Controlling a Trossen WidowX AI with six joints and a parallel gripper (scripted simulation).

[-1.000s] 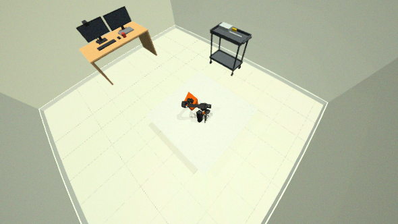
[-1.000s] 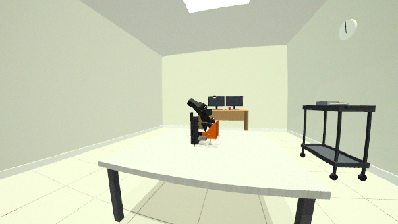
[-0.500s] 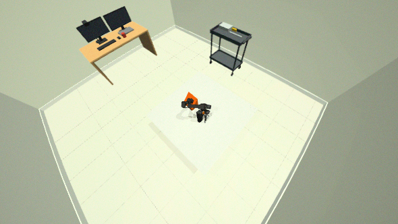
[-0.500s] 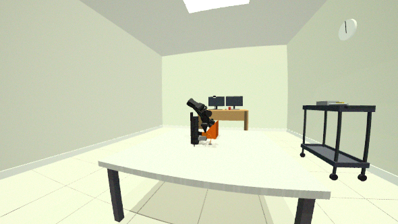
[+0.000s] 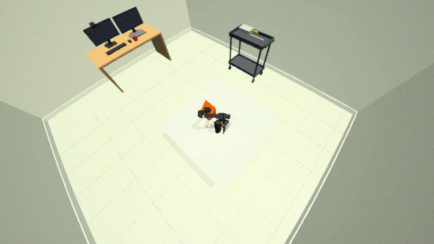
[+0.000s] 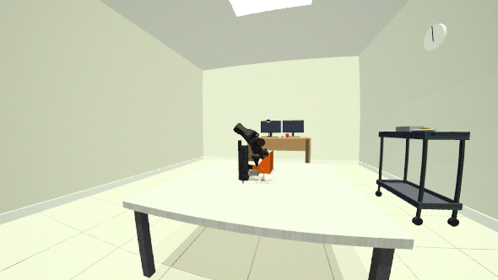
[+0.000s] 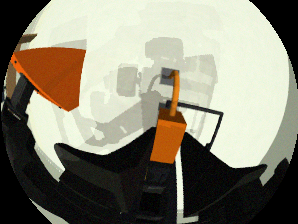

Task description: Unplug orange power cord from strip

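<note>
The orange plug is 10 mm ahead of my gripper tip and 30 mm to the right of it.
</note>
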